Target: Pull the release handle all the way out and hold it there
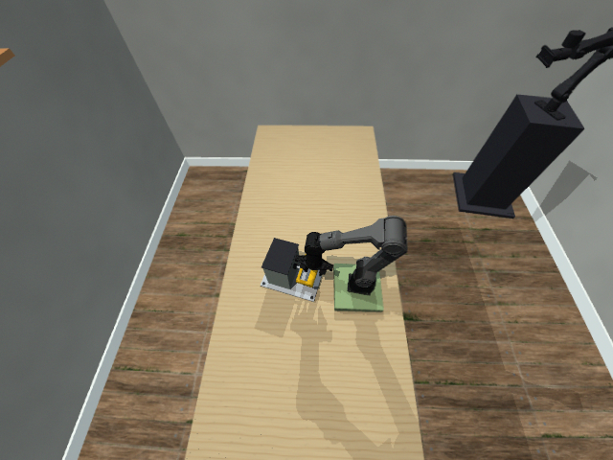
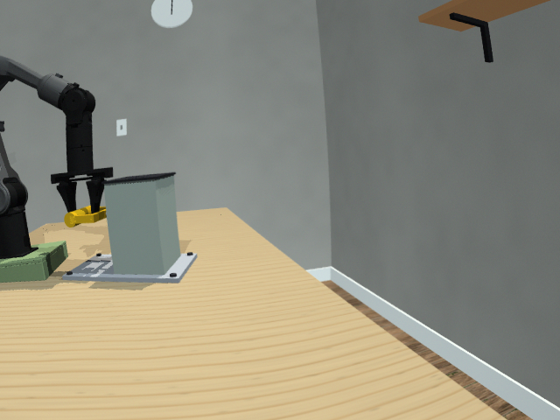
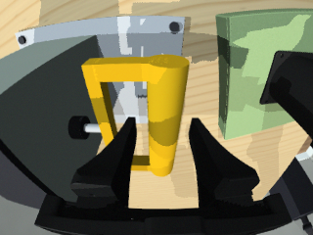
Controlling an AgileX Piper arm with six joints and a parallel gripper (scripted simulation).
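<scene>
My hand is 10 cm above the metal base plate, 9 cm short of it and 1 cm to the left of it.
</scene>
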